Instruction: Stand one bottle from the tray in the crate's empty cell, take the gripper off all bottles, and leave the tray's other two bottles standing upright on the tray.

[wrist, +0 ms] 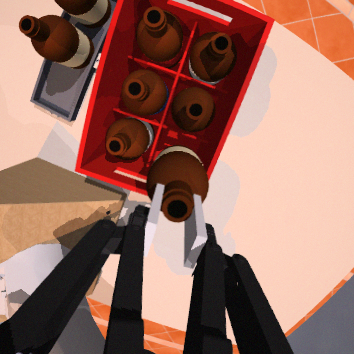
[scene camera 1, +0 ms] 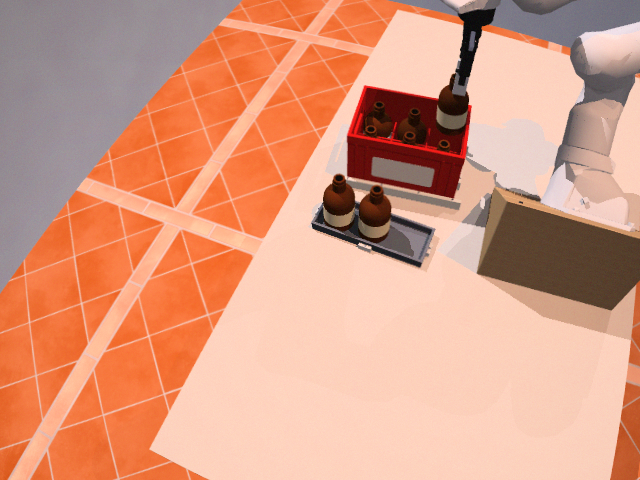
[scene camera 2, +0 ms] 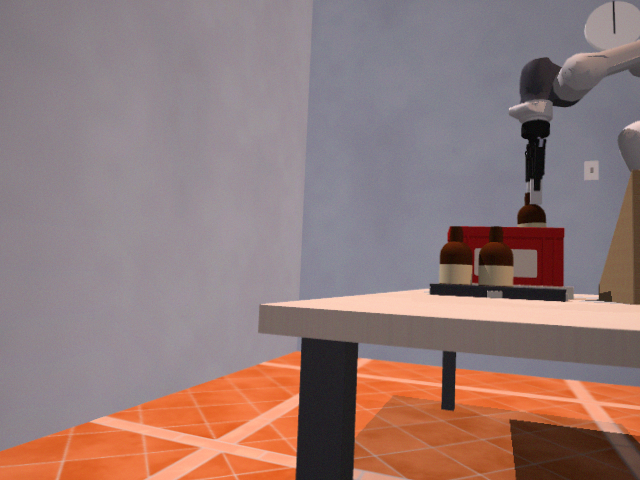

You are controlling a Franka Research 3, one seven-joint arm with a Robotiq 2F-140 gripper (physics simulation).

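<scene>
My gripper (scene camera 1: 459, 85) (scene camera 2: 535, 195) (wrist: 174, 201) is shut on the neck of a brown bottle (scene camera 1: 451, 111) (scene camera 2: 531, 214) (wrist: 177, 175). That bottle is upright, partly lowered into the crate's corner cell, its shoulder above the rim; its base is hidden. The red crate (scene camera 1: 408, 146) (scene camera 2: 551, 258) (wrist: 228, 118) holds several other bottles in its remaining cells. Two brown bottles, one at the tray's end (scene camera 1: 338, 204) (scene camera 2: 455, 258) and one near its middle (scene camera 1: 374, 214) (scene camera 2: 495, 258) (wrist: 60, 42), stand upright on the dark tray (scene camera 1: 421, 258) (scene camera 2: 532, 293) (wrist: 53, 111).
A brown wooden block (scene camera 1: 558, 253) (scene camera 2: 622, 258) (wrist: 40, 185) stands on the table beside the arm's base, to the right of the tray in scene camera 1. The tray lies close along the crate's long side. The crate's walls and dividers surround the held bottle's lower part.
</scene>
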